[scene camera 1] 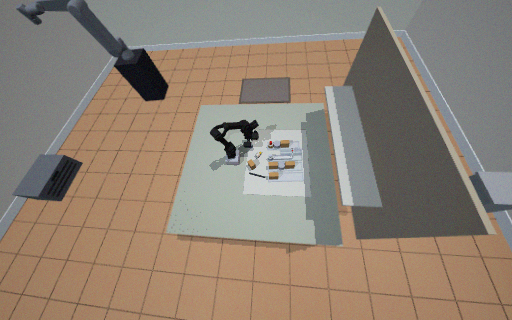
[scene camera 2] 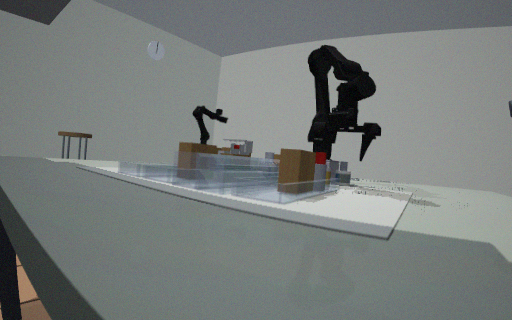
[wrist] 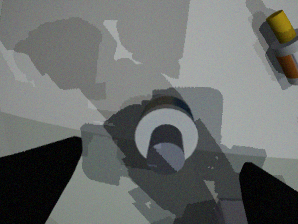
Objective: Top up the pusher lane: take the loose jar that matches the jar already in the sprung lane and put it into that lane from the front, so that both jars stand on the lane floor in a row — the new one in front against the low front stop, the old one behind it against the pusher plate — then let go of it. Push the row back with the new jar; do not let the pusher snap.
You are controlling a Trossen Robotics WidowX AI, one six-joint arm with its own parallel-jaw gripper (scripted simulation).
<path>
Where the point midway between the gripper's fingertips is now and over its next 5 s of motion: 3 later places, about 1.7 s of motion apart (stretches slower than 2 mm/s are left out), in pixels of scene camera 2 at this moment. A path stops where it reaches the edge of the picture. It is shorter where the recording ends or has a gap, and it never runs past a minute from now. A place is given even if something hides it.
The gripper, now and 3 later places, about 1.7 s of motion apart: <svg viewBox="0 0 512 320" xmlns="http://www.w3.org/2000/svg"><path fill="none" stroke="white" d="M344 160L345 151L284 149L277 160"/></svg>
</path>
